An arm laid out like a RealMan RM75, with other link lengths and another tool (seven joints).
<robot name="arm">
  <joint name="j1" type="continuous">
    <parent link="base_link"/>
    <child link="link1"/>
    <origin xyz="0 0 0.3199" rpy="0 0 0"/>
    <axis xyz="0 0 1"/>
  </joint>
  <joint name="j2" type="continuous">
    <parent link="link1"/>
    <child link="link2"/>
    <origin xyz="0 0 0" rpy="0 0 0"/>
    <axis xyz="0 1 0"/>
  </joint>
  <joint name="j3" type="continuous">
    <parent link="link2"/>
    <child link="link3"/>
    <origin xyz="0 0 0.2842" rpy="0 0 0"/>
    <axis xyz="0 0 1"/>
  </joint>
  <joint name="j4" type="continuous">
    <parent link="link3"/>
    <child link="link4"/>
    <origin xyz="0 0 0" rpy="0 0 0"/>
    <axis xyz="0 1 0"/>
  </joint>
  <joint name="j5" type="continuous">
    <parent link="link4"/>
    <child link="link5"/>
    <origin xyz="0 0 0.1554" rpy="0 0 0"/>
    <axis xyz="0 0 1"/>
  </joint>
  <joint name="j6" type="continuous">
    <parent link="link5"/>
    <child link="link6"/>
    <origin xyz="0 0 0" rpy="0 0 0"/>
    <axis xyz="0 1 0"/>
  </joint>
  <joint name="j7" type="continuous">
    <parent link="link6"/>
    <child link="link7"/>
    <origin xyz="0 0 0.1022" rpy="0 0 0"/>
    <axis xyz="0 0 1"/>
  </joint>
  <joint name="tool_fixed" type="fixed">
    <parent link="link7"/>
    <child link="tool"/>
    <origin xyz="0.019 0.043 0.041" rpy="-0.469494 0 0.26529"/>
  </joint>
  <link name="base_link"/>
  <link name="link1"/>
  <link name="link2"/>
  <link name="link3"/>
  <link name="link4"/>
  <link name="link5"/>
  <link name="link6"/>
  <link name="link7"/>
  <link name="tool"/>
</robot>
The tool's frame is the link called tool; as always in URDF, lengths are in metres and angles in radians. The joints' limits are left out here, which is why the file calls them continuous.
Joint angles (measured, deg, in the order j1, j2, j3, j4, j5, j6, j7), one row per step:
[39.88 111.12 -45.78 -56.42 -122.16 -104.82 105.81]
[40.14 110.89 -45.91 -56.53 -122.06 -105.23 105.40]
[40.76 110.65 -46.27 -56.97 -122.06 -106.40 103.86]
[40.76 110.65 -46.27 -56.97 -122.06 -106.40 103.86]
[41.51 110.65 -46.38 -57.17 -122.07 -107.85 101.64]
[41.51 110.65 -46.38 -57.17 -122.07 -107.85 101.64]
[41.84 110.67 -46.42 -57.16 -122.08 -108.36 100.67]
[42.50 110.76 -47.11 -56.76 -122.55 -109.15 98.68]
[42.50 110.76 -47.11 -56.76 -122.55 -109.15 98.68]
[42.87 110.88 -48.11 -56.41 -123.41 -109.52 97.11]
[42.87 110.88 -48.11 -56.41 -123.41 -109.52 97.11]
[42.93 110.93 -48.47 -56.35 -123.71 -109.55 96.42]
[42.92 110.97 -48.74 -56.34 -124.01 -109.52 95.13]
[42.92 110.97 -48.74 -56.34 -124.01 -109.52 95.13]
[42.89 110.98 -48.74 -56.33 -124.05 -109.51 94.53]
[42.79 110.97 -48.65 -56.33 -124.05 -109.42 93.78]
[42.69 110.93 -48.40 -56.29 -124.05 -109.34 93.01]
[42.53 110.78 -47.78 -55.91 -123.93 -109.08 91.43]
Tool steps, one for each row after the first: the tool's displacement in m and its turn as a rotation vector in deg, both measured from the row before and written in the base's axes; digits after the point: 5 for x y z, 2 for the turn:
[-0.00069 0.00038 0.00151 -0.18 -0.21 0.90]
[-0.00160 -0.00016 0.00192 -0.67 -0.61 2.78]
[0.00000 0.00000 0.00000 0.00 0.00 0.00]
[-0.00213 -0.00078 0.00069 -0.96 -0.22 3.37]
[0.00000 0.00000 0.00000 0.00 0.00 0.00]
[-0.00089 -0.00013 0.00002 -0.37 -0.04 1.38]
[-0.00040 -0.00087 -0.00168 -1.27 -0.71 2.57]
[0.00000 0.00000 0.00000 0.00 0.00 0.00]
[0.00156 -0.00126 -0.00233 -1.20 -1.24 1.81]
[0.00000 0.00000 0.00000 0.00 0.00 0.00]
[0.00094 -0.00036 -0.00086 -0.28 -0.45 0.74]
[0.00171 -0.00014 -0.00074 -0.04 -0.41 1.26]
[0.00000 0.00000 0.00000 0.00 0.00 0.00]
[0.00068 0.00001 -0.00015 0.08 -0.02 0.54]
[0.00107 0.00016 0.00000 0.26 0.05 0.60]
[0.00112 0.00034 0.00032 0.36 0.14 0.53]
[0.00217 0.00105 0.00075 0.78 0.49 0.92]

